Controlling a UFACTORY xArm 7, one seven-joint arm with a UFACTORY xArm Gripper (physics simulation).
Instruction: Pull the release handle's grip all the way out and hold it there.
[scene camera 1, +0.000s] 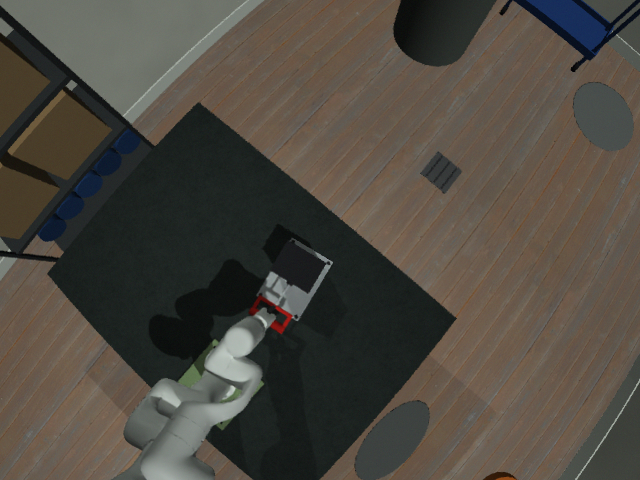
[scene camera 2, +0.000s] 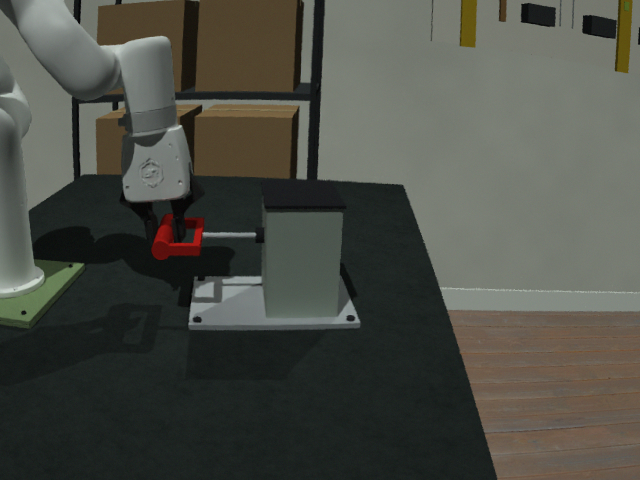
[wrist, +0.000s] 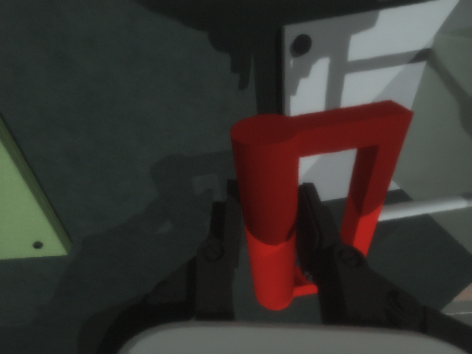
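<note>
The release handle's grip, a thick red bar (scene camera 1: 278, 325) (scene camera 2: 162, 238) (wrist: 266, 185), is the outer side of a red rectangular frame. A thin pale rod (scene camera 2: 229, 235) (wrist: 425, 207) joins the frame to a black collar on the grey-green housing (scene camera 2: 302, 263), with a long stretch of rod showing. The housing has a black top (scene camera 1: 299, 266) and stands on a light base plate (scene camera 1: 306, 302) (scene camera 2: 232, 316). My gripper (scene camera 2: 164, 239) (wrist: 266, 200) points down and is shut on the grip, one finger outside it and one inside the frame. The arm partly hides the grip in scene camera 1.
A green plate (scene camera 1: 193, 370) (scene camera 2: 56, 279) (wrist: 20, 210) lies under the arm's base. The dark table top (scene camera 1: 180, 186) (scene camera 2: 361, 413) carries the housing. A shelf rack (scene camera 2: 314, 129) with cardboard boxes (scene camera 2: 248, 147) stands behind it. A dark column (scene camera 1: 439, 31) stands farther off.
</note>
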